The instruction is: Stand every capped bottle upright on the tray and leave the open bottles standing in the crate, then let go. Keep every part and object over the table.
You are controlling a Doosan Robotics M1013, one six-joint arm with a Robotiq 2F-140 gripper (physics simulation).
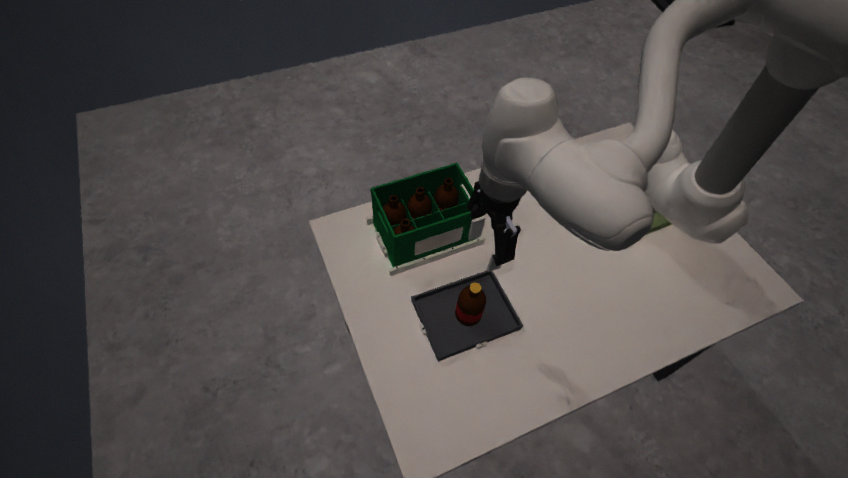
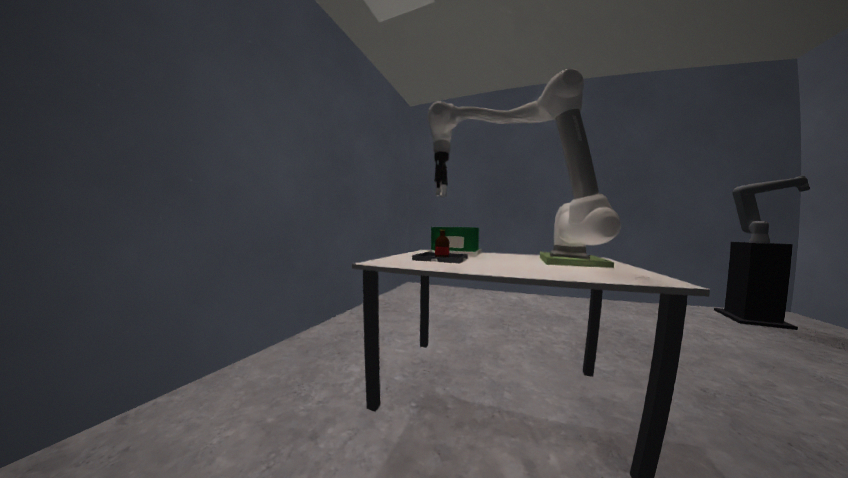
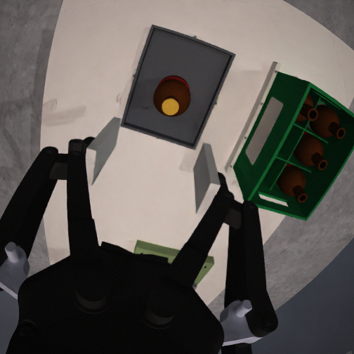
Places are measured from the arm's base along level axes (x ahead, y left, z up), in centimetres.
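Pixels of known places: gripper, fingertip midpoint: (image 1: pixel 483 252) (image 2: pixel 441 196); arm's base at its link origin: (image 2: pixel 568 256).
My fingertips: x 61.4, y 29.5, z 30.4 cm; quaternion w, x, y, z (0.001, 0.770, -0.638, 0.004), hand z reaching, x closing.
Ahead of a thing's pixels: the offset from my fingertips to its top centre. "spot": to the spot under its first point.
A brown bottle @[dx -0.7, dy -0.7, dz -17.6 cm] (image 1: pixel 470 305) (image 2: pixel 442 242) (image 3: pixel 172 95) with a yellow cap and red label stands upright on the dark tray @[dx +0.1, dy -0.8, dz -31.0 cm] (image 1: pixel 436 317) (image 2: pixel 418 257) (image 3: pixel 190 50). The green crate @[dx +4.4, dy -30.3, dz -16.0 cm] (image 1: pixel 403 250) (image 2: pixel 469 239) (image 3: pixel 292 95) holds several brown bottles with open necks and no caps: three in the back row @[spot: dx +13.8, dy -31.3, dz -21.0 cm] (image 1: pixel 394 211) (image 1: pixel 419 203) (image 1: pixel 446 194) and one at the front left (image 1: pixel 404 229). They stand upright, their lower parts hidden by the crate walls and dividers. My gripper (image 1: pixel 490 249) (image 2: pixel 441 192) (image 3: pixel 158 143) is open and empty, high above the table and clear of the bottles.
The crate stands beside the tray, with a pale rail @[dx +2.9, dy -20.5, dz -30.6 cm] (image 1: pixel 436 256) (image 3: pixel 252 117) along its base. The table edge (image 1: pixel 356 362) runs near both. The green base plate (image 2: pixel 576 260) (image 3: pixel 200 267) carries my arm. Another arm (image 2: pixel 751 204) stands on a black pedestal beyond the table.
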